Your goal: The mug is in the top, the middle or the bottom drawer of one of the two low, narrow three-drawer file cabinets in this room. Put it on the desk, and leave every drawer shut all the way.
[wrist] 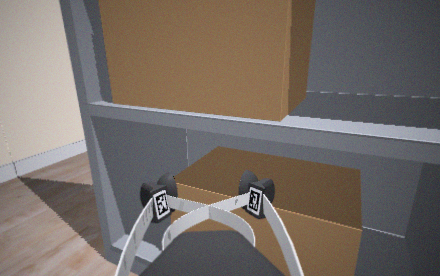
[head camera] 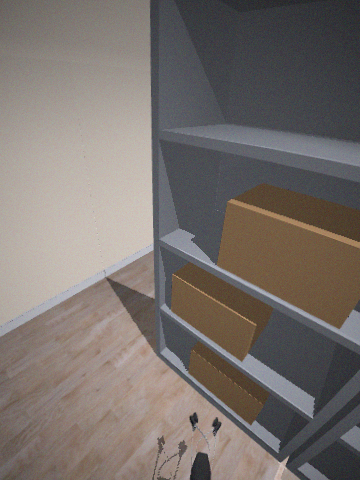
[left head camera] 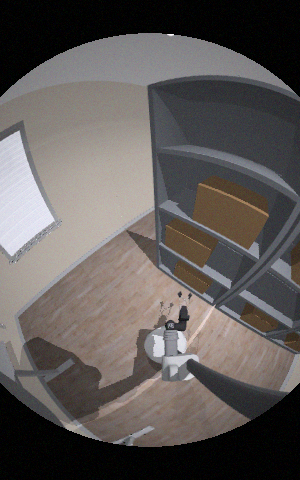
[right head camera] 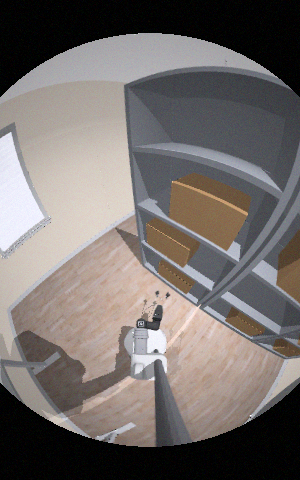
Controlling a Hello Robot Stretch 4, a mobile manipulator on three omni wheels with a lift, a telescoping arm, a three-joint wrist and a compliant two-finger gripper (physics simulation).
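Places are measured from the robot's base along level axes (x ahead, y left, z up), in centimetres.
Pixels of known places: gripper, fingertip midpoint: (wrist: 208,187) (head camera: 205,415) (left head camera: 184,291) (right head camera: 162,291).
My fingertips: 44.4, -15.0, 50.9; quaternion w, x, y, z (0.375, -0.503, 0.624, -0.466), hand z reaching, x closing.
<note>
Behind a point stands the place of what it marks, as x, y, z.
My gripper (head camera: 205,424) (left head camera: 184,295) {44.4, -15.0, 50.9} (right head camera: 162,294) {44.4, -15.0, 50.9} (wrist: 208,187) {44.4, -15.0, 50.9} is open, with nothing between its fingertips. It is low, in front of the lower shelves of a tall grey shelf unit (head camera: 156,200) {98.9, 6.5, 114.6} (left head camera: 154,150) {98.5, 6.1, 139.9} (right head camera: 131,150) {98.4, 5.6, 139.1} (wrist: 200,122) {75.0, -20.2, 49.2}. In the wrist view the fingertips overlap a cardboard box on the bottom shelf; they look apart from it. The mug and the two low three-drawer file cabinets do not show in these views. No desk can be made out for certain.
Brown boxes (head camera: 290,265) {63.1, -36.6, 110.2} (left head camera: 227,215) {64.6, -34.9, 111.5} (right head camera: 207,215) {62.6, -37.1, 112.1} (wrist: 200,60) stand on the shelves. A second shelf unit adjoins on the right. A beige wall with a window (left head camera: 25,195) {98.5, 138.7, 128.9} (right head camera: 22,190) {104.4, 133.4, 128.2} is on the left. Pale leg-like parts (left head camera: 60,370) (right head camera: 47,361) show at lower left.
</note>
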